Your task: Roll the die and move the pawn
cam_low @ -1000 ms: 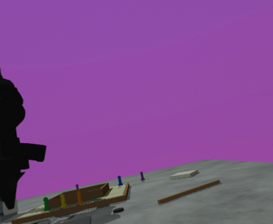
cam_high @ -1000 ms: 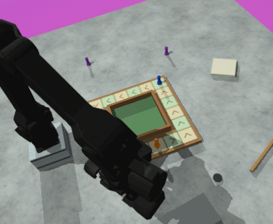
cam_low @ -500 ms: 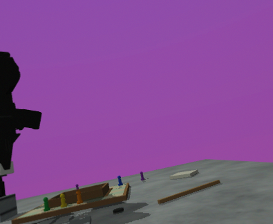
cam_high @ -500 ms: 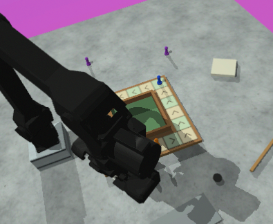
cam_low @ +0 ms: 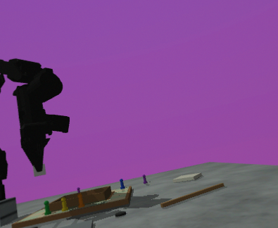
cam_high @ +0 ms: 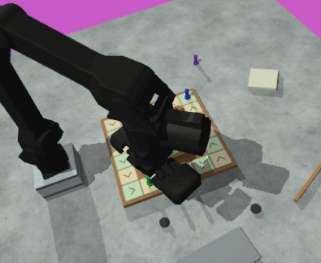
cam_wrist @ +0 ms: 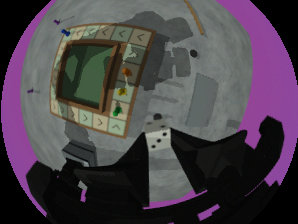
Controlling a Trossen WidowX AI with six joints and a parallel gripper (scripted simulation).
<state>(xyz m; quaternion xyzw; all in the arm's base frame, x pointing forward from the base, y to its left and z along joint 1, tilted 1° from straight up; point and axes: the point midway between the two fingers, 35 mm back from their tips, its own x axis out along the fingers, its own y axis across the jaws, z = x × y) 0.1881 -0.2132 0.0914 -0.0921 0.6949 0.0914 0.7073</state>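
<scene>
My gripper tip is now 8 cm short of the orange pawn, 5 cm to the right of it and 9 cm above it. The rest, counted from my gripper tip: white die right at my gripper tip; then green pawn 1 cm behind, 7 cm to the left, 9 cm below; then yellow pawn 4 cm ahead, 6 cm to the left, 9 cm below.
</scene>
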